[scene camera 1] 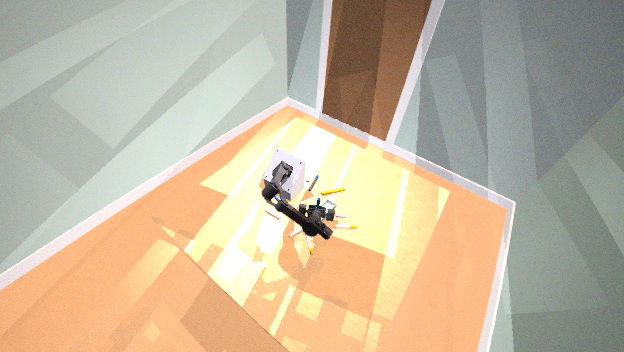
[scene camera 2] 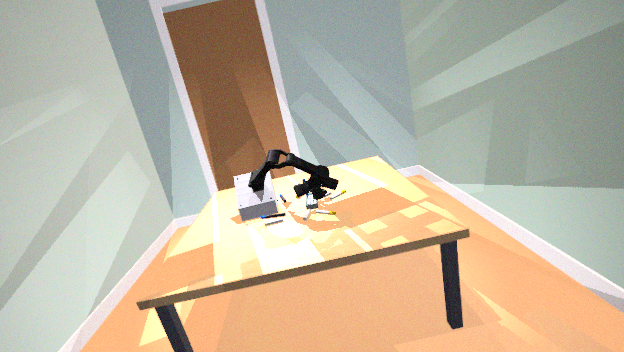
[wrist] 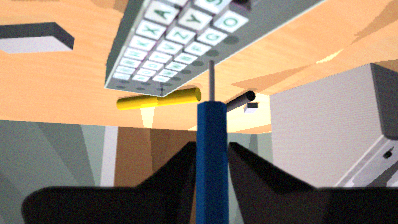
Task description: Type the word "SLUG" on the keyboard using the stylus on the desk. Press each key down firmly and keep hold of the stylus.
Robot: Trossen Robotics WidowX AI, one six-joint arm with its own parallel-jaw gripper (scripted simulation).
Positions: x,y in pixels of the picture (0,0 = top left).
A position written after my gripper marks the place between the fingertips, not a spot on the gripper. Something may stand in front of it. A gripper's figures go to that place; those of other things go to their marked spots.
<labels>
My gripper [wrist: 211,149] is 12 cm from the lens. A yellow pen [wrist: 190,95]: 28 cm from the lens.
</labels>
